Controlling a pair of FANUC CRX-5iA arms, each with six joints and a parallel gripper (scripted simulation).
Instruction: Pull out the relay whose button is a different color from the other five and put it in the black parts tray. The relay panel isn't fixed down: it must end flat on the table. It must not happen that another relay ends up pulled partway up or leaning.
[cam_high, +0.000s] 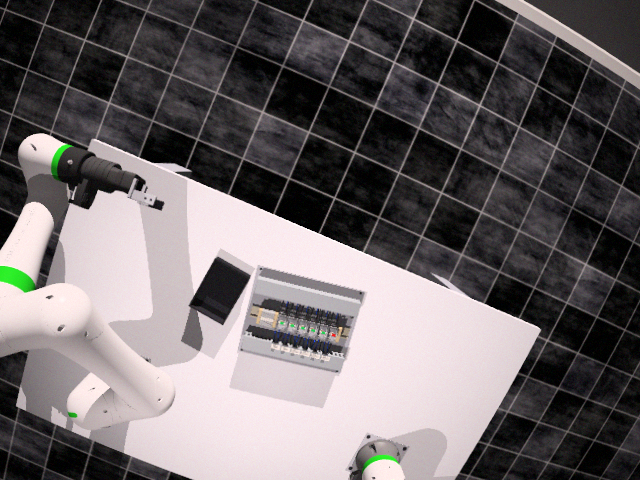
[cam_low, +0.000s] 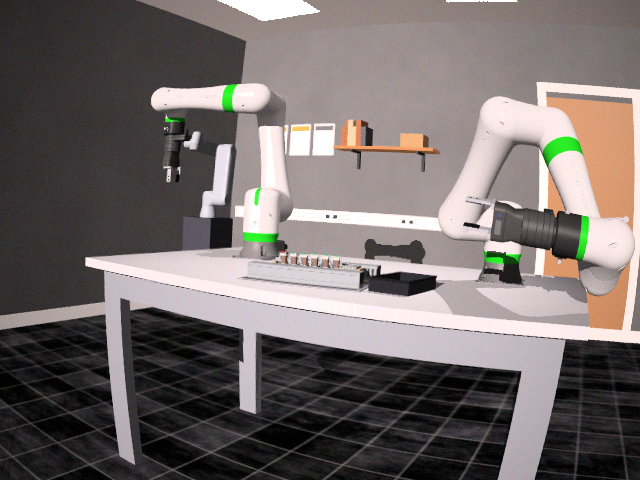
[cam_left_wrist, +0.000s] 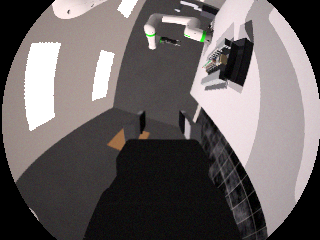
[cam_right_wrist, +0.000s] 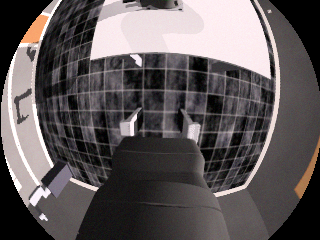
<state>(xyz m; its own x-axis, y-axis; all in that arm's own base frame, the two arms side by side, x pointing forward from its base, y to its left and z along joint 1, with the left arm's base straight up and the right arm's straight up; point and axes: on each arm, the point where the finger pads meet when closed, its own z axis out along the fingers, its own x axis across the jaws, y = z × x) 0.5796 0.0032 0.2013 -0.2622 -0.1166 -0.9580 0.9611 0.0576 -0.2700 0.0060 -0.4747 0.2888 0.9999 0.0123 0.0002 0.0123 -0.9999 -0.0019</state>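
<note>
My left gripper is now 20 cm past the red-button relay, 56 cm to the left of it and 15 cm above it. The rest, counted from my left hand: black parts tray: 20 cm behind, 21 cm to the right, 18 cm below; then grey relay panel: 21 cm behind, 46 cm to the right, 18 cm below.
</note>
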